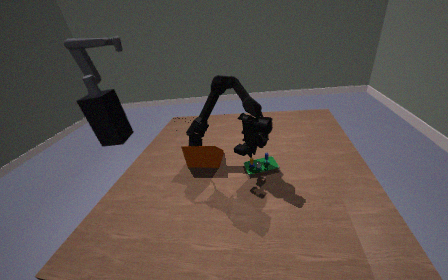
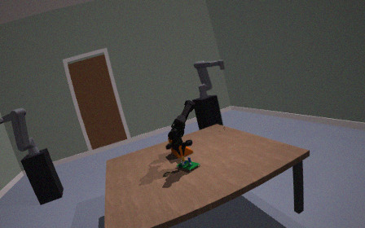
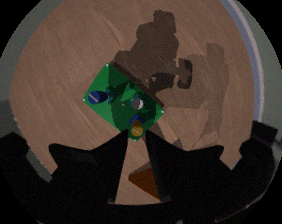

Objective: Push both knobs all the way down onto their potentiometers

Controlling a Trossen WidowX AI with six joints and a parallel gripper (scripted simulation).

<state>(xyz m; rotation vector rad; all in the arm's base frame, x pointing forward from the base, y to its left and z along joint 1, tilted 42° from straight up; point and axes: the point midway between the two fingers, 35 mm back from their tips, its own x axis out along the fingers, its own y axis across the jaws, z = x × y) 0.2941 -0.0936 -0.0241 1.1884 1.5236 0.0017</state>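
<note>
Right now my gripper tip is 7 cm short of the blue knob, 2 cm to the right of it and 2 cm above it.
</note>
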